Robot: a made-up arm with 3 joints. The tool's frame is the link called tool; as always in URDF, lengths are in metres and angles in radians.
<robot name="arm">
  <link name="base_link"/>
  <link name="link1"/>
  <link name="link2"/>
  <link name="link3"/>
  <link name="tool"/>
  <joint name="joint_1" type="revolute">
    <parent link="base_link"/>
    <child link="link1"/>
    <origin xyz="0.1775 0.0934 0.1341" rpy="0 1.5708 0"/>
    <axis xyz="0 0 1"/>
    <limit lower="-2.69" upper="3.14" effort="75" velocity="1.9"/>
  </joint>
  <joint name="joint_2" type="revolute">
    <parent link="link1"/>
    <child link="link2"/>
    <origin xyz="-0.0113 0.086 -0.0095" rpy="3.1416 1.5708 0"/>
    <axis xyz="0 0 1"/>
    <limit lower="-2.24" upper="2.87" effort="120" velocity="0.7"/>
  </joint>
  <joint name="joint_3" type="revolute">
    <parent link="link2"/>
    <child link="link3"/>
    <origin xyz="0.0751 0.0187 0.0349" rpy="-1.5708 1.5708 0"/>
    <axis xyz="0 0 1"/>
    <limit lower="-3.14" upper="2.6" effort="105" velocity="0.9"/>
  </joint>
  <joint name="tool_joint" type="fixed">
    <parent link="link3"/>
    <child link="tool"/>
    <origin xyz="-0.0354 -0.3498 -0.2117" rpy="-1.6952 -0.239 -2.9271"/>
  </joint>
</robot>
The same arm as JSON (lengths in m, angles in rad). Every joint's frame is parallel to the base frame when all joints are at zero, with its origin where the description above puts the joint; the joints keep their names.
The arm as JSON. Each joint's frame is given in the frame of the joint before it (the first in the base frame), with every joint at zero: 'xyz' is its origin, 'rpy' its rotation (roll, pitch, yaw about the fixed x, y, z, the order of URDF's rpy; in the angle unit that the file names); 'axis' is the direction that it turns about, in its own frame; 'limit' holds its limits. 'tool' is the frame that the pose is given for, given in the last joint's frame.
{
  "units": {
    "length": "m",
    "angle": "rad"
  },
  "joints": [
    {
      "name": "joint_1",
      "type": "revolute",
      "origin": {
        "xyz": [
          0.1775,
          0.0934,
          0.1341
        ],
        "rpy": [
          0.0,
          0.0,
          0.0
        ]
      },
      "axis": [
        1.0,
        0.0,
        0.0
      ],
      "limit": {
        "lower": -2.69,
        "upper": 3.14
      }
    },
    {
      "name": "joint_2",
      "type": "revolute",
      "origin": {
        "xyz": [
          -0.0095,
          0.086,
          0.0113
        ],
        "rpy": [
          0.0,
          0.0,
          0.0
        ]
      },
      "axis": [
        0.0,
        0.0,
        1.0
      ],
      "limit": {
        "lower": -2.24,
        "upper": 2.87
      }
    },
    {
      "name": "joint_3",
      "type": "revolute",
      "origin": {
        "xyz": [
          -0.0751,
          -0.0187,
          0.0349
        ],
        "rpy": [
          0.0,
          0.0,
          0.0
        ]
      },
      "axis": [
        0.0,
        -1.0,
        0.0
      ],
      "limit": {
        "lower": -3.14,
        "upper": 2.6
      }
    }
  ],
  "tool": {
    "origin": {
      "xyz": [
        -0.3498,
        0.2117,
        0.0354
      ],
      "rpy": [
        2.1903,
        -1.251,
        -2.2888
      ]
    }
  }
}

